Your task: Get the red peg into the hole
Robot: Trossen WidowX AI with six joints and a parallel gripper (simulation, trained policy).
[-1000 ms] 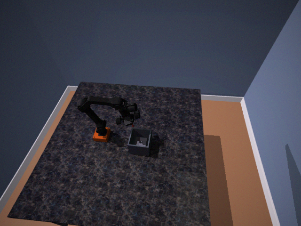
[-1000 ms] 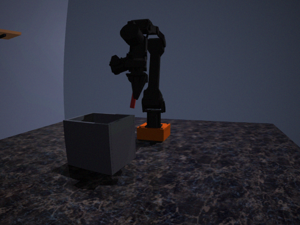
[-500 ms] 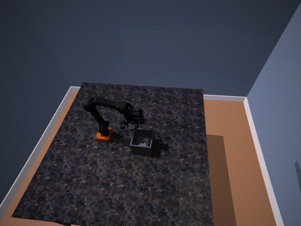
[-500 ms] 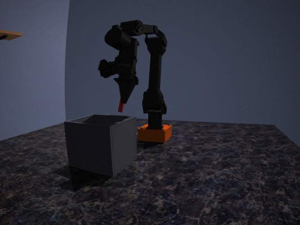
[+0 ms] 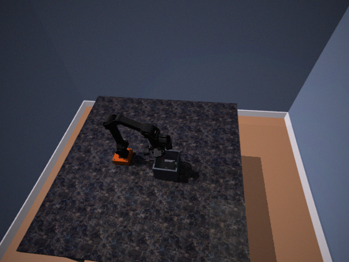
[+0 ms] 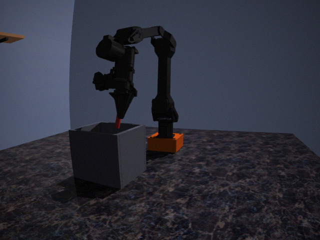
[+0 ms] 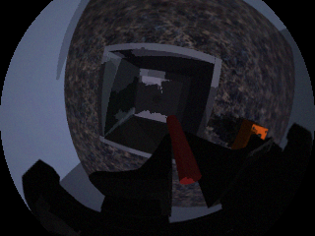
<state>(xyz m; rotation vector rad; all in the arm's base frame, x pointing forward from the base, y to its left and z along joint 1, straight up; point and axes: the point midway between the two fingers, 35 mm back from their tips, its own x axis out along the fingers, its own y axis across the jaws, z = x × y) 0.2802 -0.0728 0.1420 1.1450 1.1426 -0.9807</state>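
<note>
The plate lies 11 cm below my gripper tip, 4 cm ahead of it and 3 cm to the right of it. The rest, counted from my gripper tip: red peg: 1 cm above.
</note>
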